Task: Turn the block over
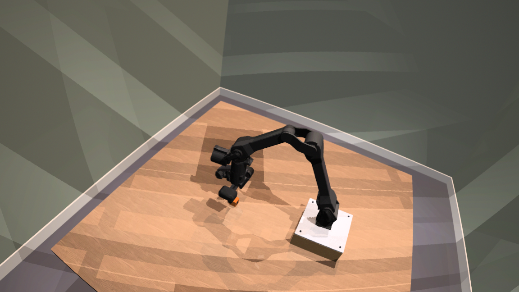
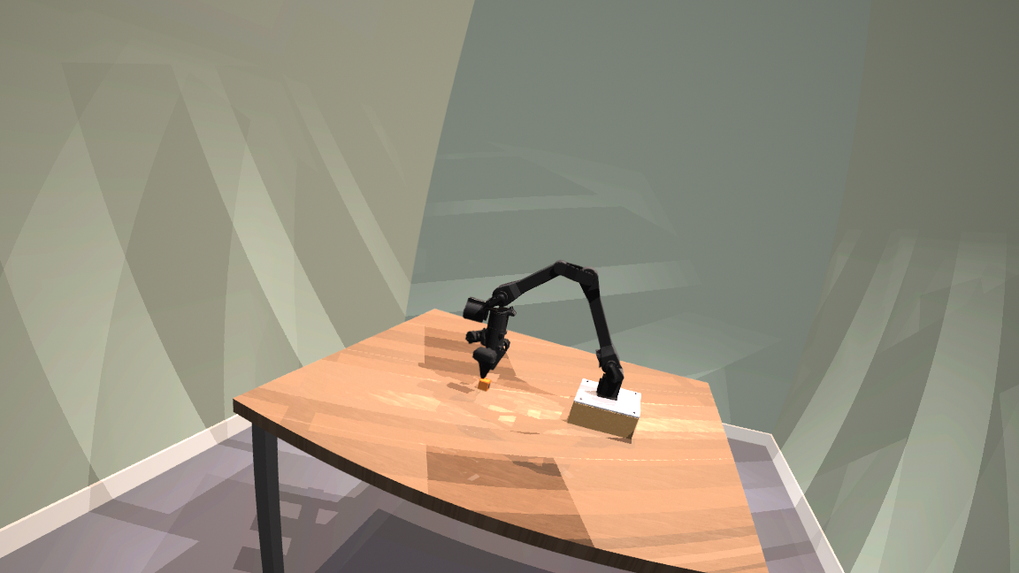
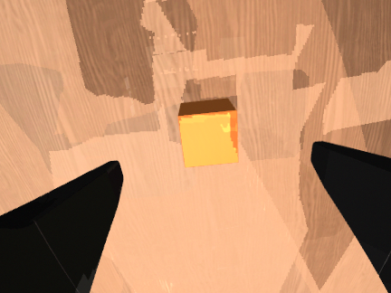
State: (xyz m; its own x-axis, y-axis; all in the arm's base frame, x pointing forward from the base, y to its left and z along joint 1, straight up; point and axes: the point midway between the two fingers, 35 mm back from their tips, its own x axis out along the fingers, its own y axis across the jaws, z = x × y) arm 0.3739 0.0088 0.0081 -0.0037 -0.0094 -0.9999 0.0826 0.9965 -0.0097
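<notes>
Now: gripper tip 4 cm above the orange block and 1 cm past it.
</notes>
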